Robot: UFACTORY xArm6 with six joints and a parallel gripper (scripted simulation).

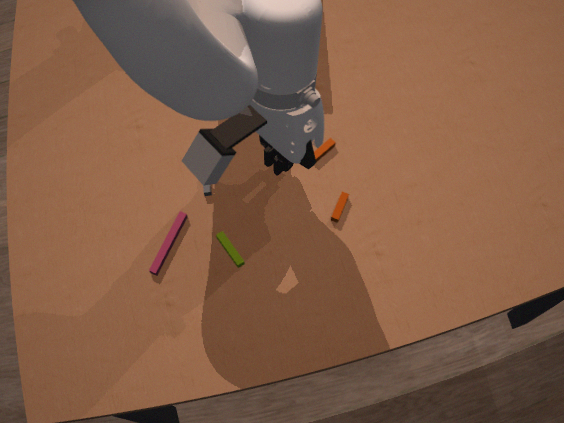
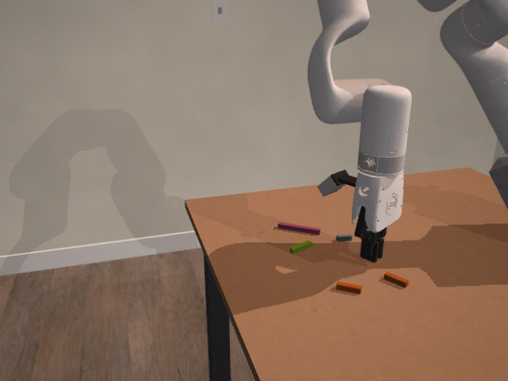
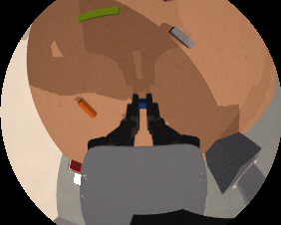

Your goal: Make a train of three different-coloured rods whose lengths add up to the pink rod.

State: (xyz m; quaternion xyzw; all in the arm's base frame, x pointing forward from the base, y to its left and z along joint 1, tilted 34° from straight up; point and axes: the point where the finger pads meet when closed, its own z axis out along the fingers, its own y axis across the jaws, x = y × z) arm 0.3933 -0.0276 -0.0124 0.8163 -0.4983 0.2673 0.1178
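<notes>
Right now my hand is 20 mm above the blue rod. The rest, counted from my hand: lime rod: 90 mm ahead, 100 mm to the right, 30 mm below; then grey rod: 10 mm behind, 100 mm to the right, 30 mm below; then pink rod: 50 mm ahead, 170 mm to the right, 30 mm below.
</notes>
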